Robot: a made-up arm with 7 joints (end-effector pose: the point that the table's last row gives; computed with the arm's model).
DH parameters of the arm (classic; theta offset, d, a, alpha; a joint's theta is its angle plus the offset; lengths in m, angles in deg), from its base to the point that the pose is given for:
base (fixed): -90 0.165 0 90
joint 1: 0 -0.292 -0.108 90
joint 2: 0 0.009 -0.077 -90
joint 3: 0 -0.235 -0.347 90
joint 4: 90 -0.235 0.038 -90
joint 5: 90 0.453 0.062 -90
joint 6: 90 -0.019 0.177 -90
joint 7: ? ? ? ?
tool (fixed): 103.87 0.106 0 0
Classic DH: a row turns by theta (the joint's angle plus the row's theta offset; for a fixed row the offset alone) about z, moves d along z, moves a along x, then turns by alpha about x.
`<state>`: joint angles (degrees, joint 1 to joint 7).
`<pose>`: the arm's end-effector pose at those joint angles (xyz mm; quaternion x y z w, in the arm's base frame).
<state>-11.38 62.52 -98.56 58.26 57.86 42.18 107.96</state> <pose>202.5 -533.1 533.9 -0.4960 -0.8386 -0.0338 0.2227</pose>
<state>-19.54 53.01 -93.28 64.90 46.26 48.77 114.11</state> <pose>354.2 -575.7 496.5 -0.3789 -0.8361 -0.0528 0.3931</pose>
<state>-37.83 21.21 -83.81 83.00 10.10 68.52 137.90</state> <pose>749.9 -459.7 434.4 -0.0446 -0.7473 -0.0058 0.6629</pose>
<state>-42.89 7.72 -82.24 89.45 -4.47 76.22 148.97</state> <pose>836.3 -344.5 457.0 0.0345 -0.7199 0.0379 0.6922</pose>
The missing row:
joint 7: 13.87 0 0.0834 180
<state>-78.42 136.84 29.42 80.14 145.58 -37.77 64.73</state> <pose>41.3 -58.3 -376.9 -0.4337 -0.6012 0.1470 0.6549</pose>
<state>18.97 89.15 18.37 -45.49 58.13 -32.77 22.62</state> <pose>1155.3 51.6 355.7 -0.3222 0.5596 -0.4132 0.6421</pose>
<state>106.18 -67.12 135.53 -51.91 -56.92 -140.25 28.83</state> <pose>308.7 -496.8 697.5 -0.3562 0.3240 -0.7645 0.4285</pose>
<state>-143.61 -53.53 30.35 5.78 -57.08 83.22 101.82</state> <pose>-151.5 -437.8 796.4 -0.9517 -0.0771 -0.2871 0.0770</pose>
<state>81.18 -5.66 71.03 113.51 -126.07 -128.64 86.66</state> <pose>1117.2 -74.8 -249.4 -0.6969 0.1461 -0.2211 0.6664</pose>
